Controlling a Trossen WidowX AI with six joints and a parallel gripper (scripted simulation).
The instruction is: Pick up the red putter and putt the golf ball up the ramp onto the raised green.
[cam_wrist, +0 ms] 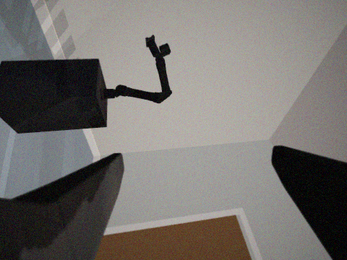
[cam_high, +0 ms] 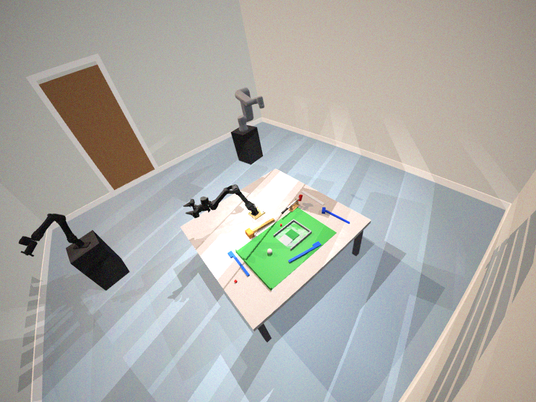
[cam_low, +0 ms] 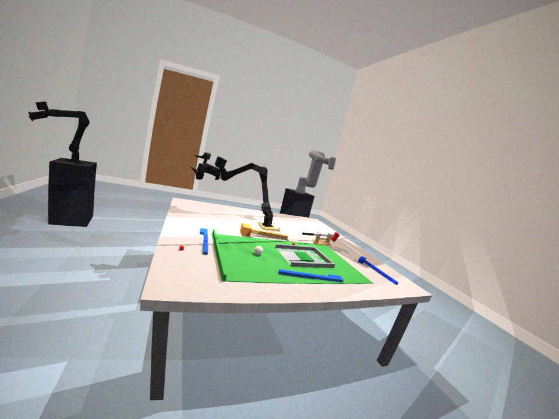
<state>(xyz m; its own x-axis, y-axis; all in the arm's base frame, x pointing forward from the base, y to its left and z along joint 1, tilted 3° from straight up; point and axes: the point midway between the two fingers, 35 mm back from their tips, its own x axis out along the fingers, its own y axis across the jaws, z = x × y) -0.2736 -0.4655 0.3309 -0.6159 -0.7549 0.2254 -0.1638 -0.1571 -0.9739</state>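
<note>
Now: the red putter 570 mm ahead of my gripper tip, 760 mm to the left of it and 270 mm below it. From my gripper tip the other things lie so: wooden stand: 580 mm ahead, 780 mm to the left, 290 mm below; then white golf ball: 730 mm ahead, 240 mm to the left, 300 mm below; then green mat: 770 mm ahead, 400 mm to the left, 330 mm below.
</note>
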